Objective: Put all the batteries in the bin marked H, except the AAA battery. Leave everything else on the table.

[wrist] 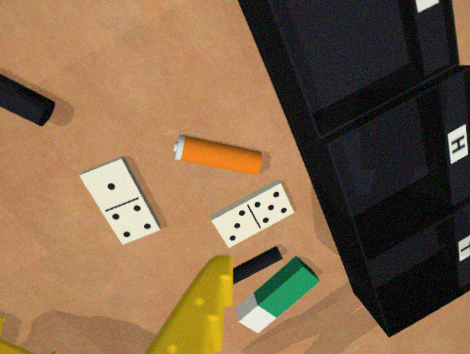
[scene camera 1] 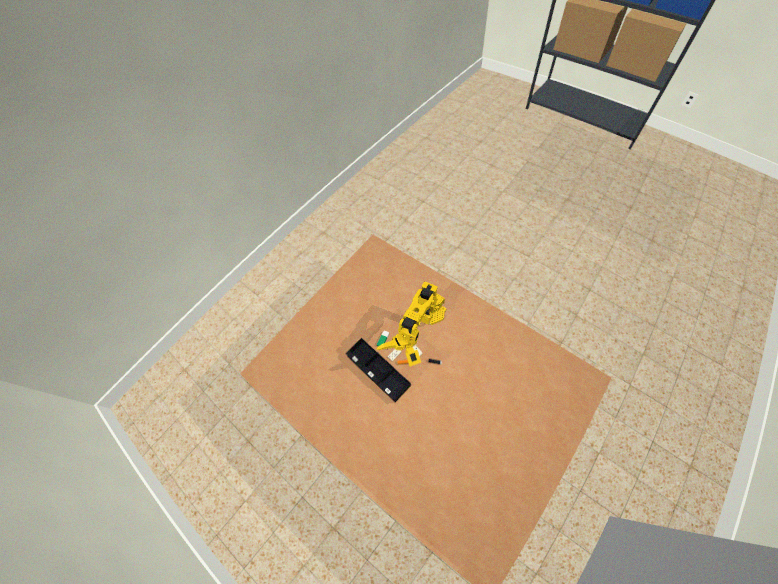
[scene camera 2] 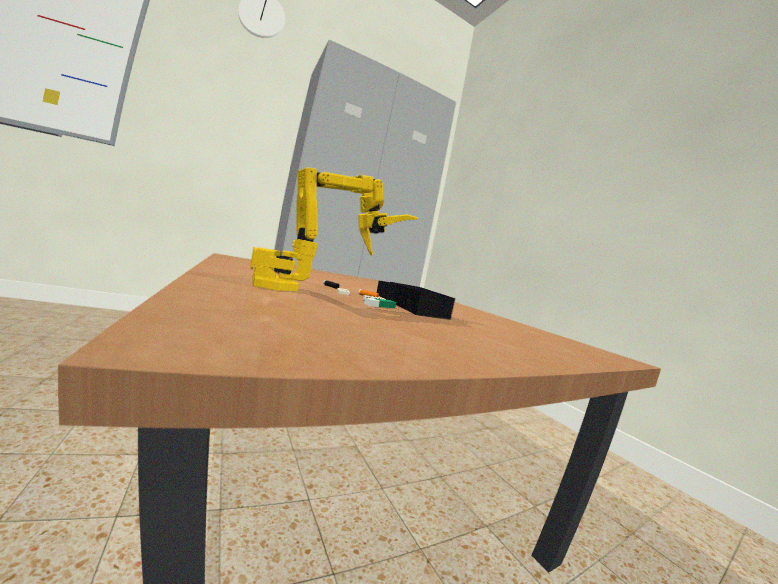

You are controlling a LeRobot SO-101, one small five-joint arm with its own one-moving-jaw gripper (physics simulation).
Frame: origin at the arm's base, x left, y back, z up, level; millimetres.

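Seen in the pictures: end effector, tool point: (wrist: 232,273) (scene camera 1: 405,352) (scene camera 2: 372,253); arm's base, origin of the base link: (wrist: 7,350) (scene camera 1: 428,315) (scene camera 2: 282,287).
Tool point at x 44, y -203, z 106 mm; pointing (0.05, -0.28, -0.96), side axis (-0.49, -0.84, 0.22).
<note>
Offsets run from my tool point to a thing's top centre. "pt": to the spot under its first point.
An orange battery @(dx -6, dy -8, dz -92 mm) (scene camera 1: 402,362) (scene camera 2: 368,292) (wrist: 220,154) lies on the table beside the black three-part bin @(dx -63, dy -92, dz -60 mm) (scene camera 2: 417,300) (wrist: 287,95). A larger black battery @(dx +85, dy +62, dz -92 mm) (scene camera 1: 434,361) (scene camera 2: 331,284) (wrist: 22,100) lies farther from the bin, cut off at the wrist view's left edge. A small thin black battery @(dx -91, dy +17, dz -96 mm) (wrist: 257,265), the AAA by its size, lies beside the eraser, partly hidden by the notched jaw. The H compartment @(pt dx -81, dy -103, dz -99 mm) (wrist: 390,165) is the middle one; no battery shows inside it. My gripper (scene camera 1: 395,355) (scene camera 2: 393,235) is wide open and empty, high above the table.
A white domino @(dx +2, dy +54, dz -99 mm) (wrist: 120,200) lies left of the orange battery's lower side, and another domino @(dx -55, dy -5, dz -99 mm) (wrist: 252,215) lies between that battery and the thin one. A green and white eraser @(dx -128, dy +16, dz -93 mm) (scene camera 1: 382,339) (scene camera 2: 386,303) (wrist: 285,290) lies near the bin's end with the T label.
</note>
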